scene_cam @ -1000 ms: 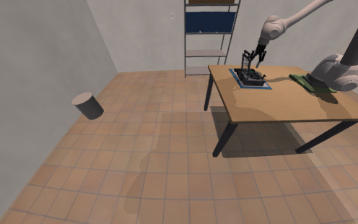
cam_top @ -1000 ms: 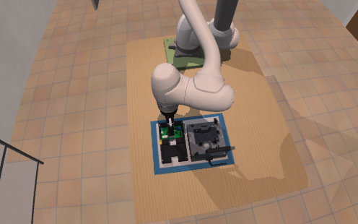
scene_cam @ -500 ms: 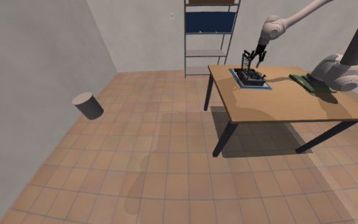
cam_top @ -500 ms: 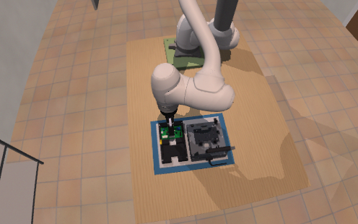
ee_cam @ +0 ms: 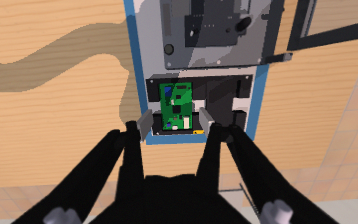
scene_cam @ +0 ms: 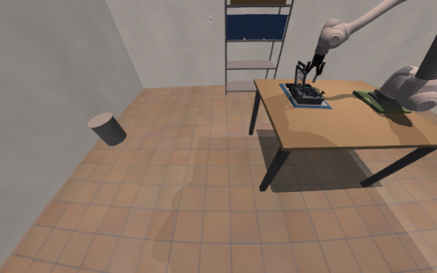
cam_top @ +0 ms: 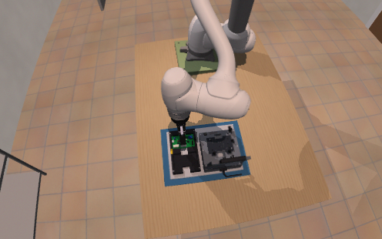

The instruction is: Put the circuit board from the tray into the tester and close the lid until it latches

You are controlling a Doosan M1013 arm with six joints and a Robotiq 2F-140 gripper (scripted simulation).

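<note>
Right now the green circuit board is 70 mm below my hand. From my hand the other things lie so: tester lid 160 mm ahead, 190 mm to the left, 90 mm above; then pin plate 40 mm ahead, 180 mm to the left, 20 mm below.
</note>
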